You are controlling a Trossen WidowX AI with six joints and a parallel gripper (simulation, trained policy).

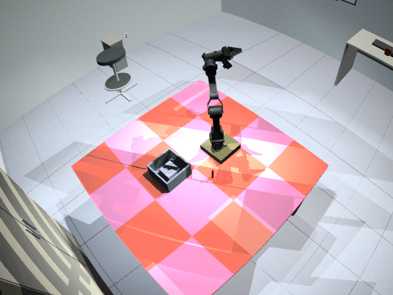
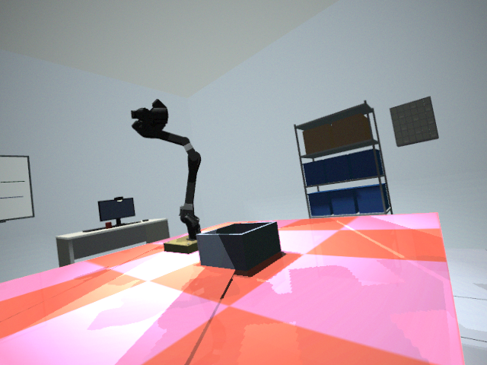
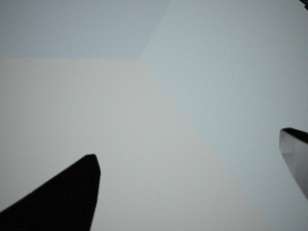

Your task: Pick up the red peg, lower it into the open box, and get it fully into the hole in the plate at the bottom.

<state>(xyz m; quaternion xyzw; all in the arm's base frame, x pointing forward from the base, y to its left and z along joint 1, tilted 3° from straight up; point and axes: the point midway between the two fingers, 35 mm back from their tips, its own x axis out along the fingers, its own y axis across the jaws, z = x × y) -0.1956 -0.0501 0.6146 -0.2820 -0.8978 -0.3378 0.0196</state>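
Now: gripper tip 35 cm short of the red peg, 21 cm to the right of it and 63 cm above it. Also, from my gripper tip: light plate (55 cm ahead, 5 cm to the left, 62 cm below); then grey box (55 cm ahead, 5 cm to the left, 64 cm below).
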